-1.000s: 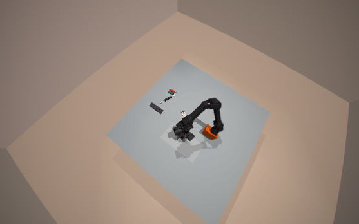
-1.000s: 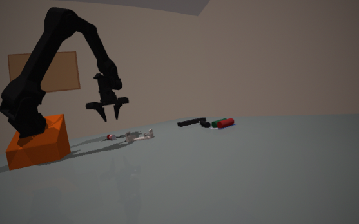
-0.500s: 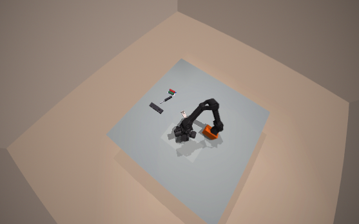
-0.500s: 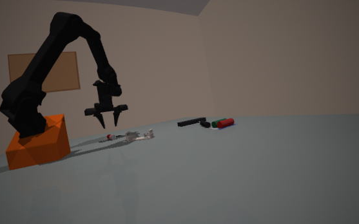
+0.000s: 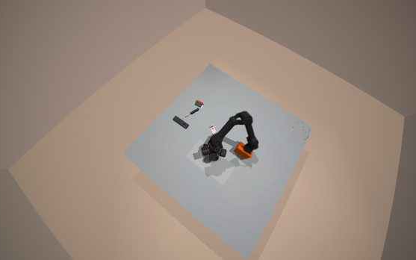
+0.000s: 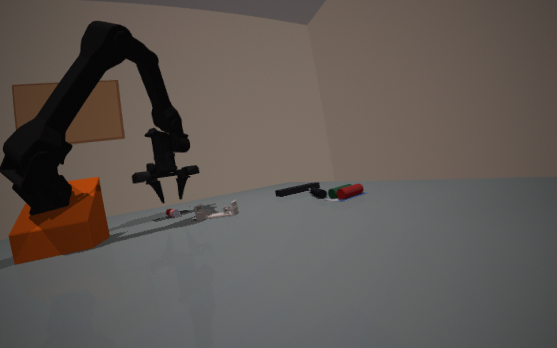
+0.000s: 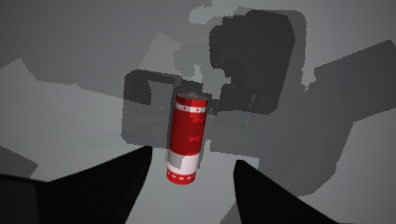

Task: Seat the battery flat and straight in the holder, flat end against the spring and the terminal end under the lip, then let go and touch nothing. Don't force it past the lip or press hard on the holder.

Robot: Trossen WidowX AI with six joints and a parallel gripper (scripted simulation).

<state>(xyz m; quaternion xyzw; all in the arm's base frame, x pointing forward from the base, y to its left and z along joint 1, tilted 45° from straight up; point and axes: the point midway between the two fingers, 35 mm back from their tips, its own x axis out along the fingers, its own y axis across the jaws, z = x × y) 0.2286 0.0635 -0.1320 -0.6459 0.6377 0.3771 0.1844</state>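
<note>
My gripper tip is 1 cm past the battery and 4 cm above it. Round my gripper tip: black remote 40 cm ahead, 10 cm to the right, 3 cm below.
</note>
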